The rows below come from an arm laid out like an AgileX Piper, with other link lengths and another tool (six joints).
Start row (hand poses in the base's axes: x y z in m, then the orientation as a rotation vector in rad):
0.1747 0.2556 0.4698 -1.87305 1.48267 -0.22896
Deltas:
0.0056 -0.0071 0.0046 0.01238 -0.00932 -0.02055
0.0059 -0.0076 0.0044 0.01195 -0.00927 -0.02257
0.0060 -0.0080 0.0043 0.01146 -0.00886 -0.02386
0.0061 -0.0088 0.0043 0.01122 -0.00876 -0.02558
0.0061 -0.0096 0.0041 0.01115 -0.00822 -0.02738
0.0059 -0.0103 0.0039 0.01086 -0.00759 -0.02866
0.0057 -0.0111 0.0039 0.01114 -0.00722 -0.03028
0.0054 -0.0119 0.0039 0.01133 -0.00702 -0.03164
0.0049 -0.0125 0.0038 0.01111 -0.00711 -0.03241
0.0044 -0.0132 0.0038 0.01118 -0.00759 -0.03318
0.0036 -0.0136 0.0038 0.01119 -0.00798 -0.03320
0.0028 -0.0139 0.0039 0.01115 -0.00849 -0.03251
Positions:
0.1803 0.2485 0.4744 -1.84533 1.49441 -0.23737
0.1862 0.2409 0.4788 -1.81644 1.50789 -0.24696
0.1922 0.2329 0.4831 -1.78705 1.52263 -0.25712
0.1983 0.2241 0.4874 -1.75650 1.53874 -0.26813
0.2044 0.2145 0.4915 -1.72474 1.55653 -0.27954
0.2103 0.2042 0.4954 -1.69231 1.57557 -0.29121
0.2160 0.1931 0.4993 -1.65838 1.59588 -0.30306
0.2214 0.1812 0.5032 -1.62311 1.61707 -0.31518
0.2263 0.1687 0.5070 -1.58712 1.63840 -0.32783
0.2307 0.1555 0.5108 -1.55001 1.65952 -0.34105
0.2343 0.1419 0.5146 -1.51245 1.67985 -0.35442
0.2371 0.1280 0.5185 -1.47500 1.69873 -0.36768

